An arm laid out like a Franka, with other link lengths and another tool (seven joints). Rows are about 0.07 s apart.
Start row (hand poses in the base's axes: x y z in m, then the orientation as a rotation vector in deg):
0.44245, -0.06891, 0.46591, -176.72, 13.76, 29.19
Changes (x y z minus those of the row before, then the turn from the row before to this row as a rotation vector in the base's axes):
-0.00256, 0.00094, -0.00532, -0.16, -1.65, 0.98
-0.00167, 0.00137, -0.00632, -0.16, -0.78, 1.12
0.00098, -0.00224, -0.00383, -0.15, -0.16, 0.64
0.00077, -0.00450, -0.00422, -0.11, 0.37, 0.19
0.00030, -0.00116, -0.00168, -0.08, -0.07, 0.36
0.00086, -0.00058, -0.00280, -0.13, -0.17, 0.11
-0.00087, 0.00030, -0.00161, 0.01, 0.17, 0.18
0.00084, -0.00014, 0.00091, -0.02, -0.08, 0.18
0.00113, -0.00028, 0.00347, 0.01, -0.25, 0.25
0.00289, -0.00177, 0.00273, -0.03, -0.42, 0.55
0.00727, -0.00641, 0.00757, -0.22, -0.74, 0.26
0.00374, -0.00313, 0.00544, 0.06, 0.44, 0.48
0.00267, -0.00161, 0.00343, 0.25, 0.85, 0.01
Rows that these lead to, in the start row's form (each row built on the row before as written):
0.43989, -0.06797, 0.46059, -177.42, 12.29, 26.66
0.43822, -0.06660, 0.45427, 177.77, -10.59, -25.45
0.43920, -0.06884, 0.45044, 177.64, -9.62, -25.15
0.43997, -0.07334, 0.44622, 177.42, -9.34, -25.69
0.44027, -0.07450, 0.44454, 177.34, -8.79, -25.55
0.44113, -0.07508, 0.44174, 177.25, -8.64, -25.26
0.44026, -0.07478, 0.44013, 177.20, -8.36, -25.52
0.44110, -0.07492, 0.44104, 177.19, -8.09, -25.39
0.44223, -0.07520, 0.44451, 177.25, -7.70, -25.00
0.44512, -0.07697, 0.44724, 177.29, -6.86, -24.33
0.45239, -0.08338, 0.45481, 177.24, -6.51, -23.14
0.45613, -0.08651, 0.46025, 177.16, -5.75, -23.81
0.45880, -0.08812, 0.46368, 177.20, -5.68, -25.17

